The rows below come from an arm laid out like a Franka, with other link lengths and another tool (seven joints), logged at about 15 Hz.
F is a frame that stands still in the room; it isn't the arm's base.
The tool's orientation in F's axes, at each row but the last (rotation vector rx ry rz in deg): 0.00 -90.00 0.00; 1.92 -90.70 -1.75; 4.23 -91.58 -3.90; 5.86 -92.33 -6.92; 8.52 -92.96 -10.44
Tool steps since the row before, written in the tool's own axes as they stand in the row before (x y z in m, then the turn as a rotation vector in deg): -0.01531 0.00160 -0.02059 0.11 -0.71 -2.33; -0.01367 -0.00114 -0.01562 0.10 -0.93 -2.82; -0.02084 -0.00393 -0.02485 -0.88 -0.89 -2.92; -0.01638 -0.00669 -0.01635 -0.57 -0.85 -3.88; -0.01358 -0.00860 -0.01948 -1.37 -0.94 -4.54
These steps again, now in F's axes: 0.02059 0.00160 -0.01531 2.33 -0.71 0.11; 0.01579 -0.00056 -0.01351 2.82 -0.93 0.10; 0.02545 -0.00198 -0.02038 2.95 -0.80 -0.87; 0.01700 -0.00456 -0.01645 3.89 -0.82 -0.52; 0.02013 -0.00613 -0.01397 4.60 -0.76 -1.28
